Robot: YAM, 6 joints.
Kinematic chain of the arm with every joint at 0, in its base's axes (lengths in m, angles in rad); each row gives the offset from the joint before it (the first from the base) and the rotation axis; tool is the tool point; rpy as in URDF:
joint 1: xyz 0 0 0.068 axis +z
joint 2: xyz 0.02 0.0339 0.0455 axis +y
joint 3: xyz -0.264 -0.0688 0 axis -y
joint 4: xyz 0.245 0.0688 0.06 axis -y
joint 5: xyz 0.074 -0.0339 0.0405 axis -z
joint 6: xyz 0.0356 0 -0.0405 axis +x
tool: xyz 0 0 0 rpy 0 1.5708 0
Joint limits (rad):
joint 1: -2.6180..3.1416
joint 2: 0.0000..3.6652
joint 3: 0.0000..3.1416
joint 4: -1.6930..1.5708
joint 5: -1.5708..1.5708
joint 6: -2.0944..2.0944
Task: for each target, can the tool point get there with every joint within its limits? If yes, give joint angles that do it. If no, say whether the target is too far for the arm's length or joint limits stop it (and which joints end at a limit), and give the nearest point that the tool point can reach.
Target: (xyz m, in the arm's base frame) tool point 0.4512 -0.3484 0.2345
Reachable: yes | joints -0.6276 2.6962 2.7904 -0.8947 0.5007 -0.4174
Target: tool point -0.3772 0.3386 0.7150
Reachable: no: too far | nearest point -0.3079 0.2764 0.5999 | short by 0.148 m
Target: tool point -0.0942 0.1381 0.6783
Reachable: yes | joints -0.9277 1.0138 2.2840 0.9147 -0.2100 -0.4840
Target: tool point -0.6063 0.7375 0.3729
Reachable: no: too far | nearest point -0.3957 0.4813 0.2809 | short by 0.344 m
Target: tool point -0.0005 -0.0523 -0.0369
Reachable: yes | joints -1.3257 2.8786 0.5840 -0.8869 0.3790 -0.7417
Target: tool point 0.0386 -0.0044 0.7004
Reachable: yes | joints 0.5568 1.2538 2.4072 -0.0851 0.7458 -0.5934
